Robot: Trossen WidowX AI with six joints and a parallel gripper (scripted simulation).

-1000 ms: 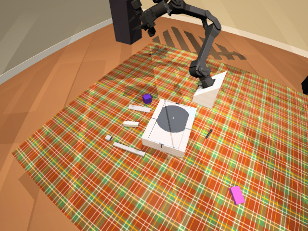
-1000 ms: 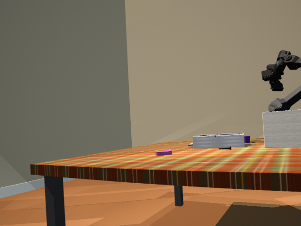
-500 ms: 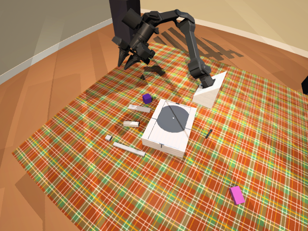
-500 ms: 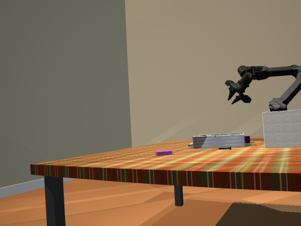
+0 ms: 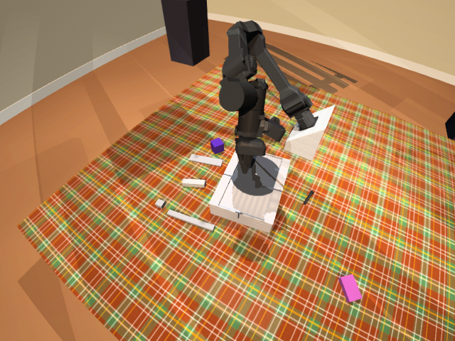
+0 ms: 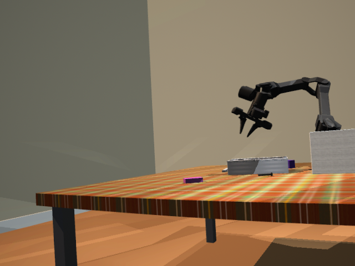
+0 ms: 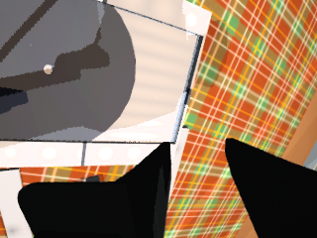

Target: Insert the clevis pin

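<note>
Right now the dark clevis pin is 180 mm to the left of my gripper tip, 160 mm below it and 120 mm behind it. Round my gripper tip: purple cube 190 mm to the right, 160 mm behind, 150 mm below; steel tray 120 mm below, 60 mm behind, 10 mm to the left; grey aluminium disc 110 mm below, 90 mm behind.
</note>
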